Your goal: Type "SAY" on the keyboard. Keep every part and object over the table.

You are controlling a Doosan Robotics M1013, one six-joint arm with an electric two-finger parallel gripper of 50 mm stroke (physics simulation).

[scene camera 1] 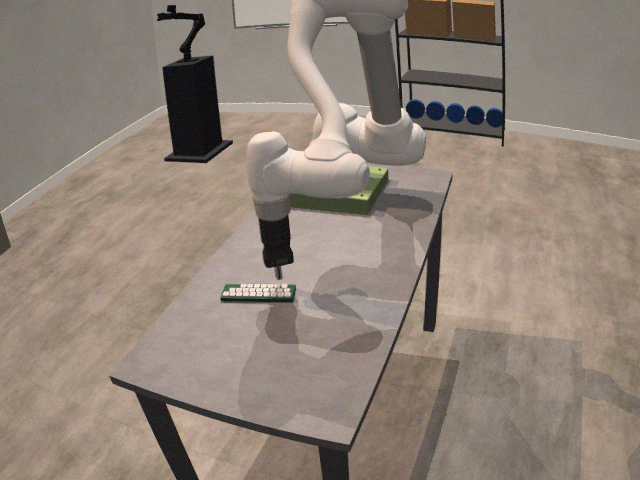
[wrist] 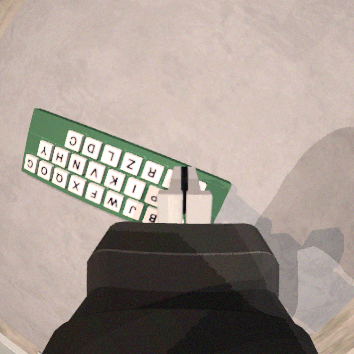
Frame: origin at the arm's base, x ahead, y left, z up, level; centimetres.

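Seen in the pictures: gripper, between the fingertips: (scene camera 1: 279,277) (wrist: 183,180).
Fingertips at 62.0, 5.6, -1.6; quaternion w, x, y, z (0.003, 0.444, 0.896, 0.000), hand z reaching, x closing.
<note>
Pixels of each thing's top centre, then the offset from my fingertips to it, as dx, dy, dz. "spot": a spot on its surface instead. Level surfaces: height alone.
- green keyboard, a spot on its surface: (wrist: 50,122) spot: +3.9, -12.7, -2.6
- table, height of its surface: dz -3.9
- Y key, centre of its top: (wrist: 43,150) +6.2, -11.6, -2.1
A green keyboard (scene camera 1: 222,297) (wrist: 50,122) with white letter keys lies on the table (scene camera 1: 180,356) (wrist: 210,75). In the wrist view its letters appear upside down; the Y key (wrist: 44,149) shows at the left end. The top row there reads C, D, L, Z, R, then two keys partly covered by the fingers, their letters not readable. My gripper (scene camera 1: 279,277) (wrist: 183,180) is shut and empty, pointing down over the right end of the keyboard. The fingertips look a little above the keys; the exact gap cannot be told. The S and A letters are not visible.
A green raised base block (scene camera 1: 330,204) stands on the far part of the table, behind the arm. The arm's shadow falls across the table right of the keyboard. A black pedestal (scene camera 1: 192,105) and a shelf rack (scene camera 1: 504,93) stand on the floor beyond.
</note>
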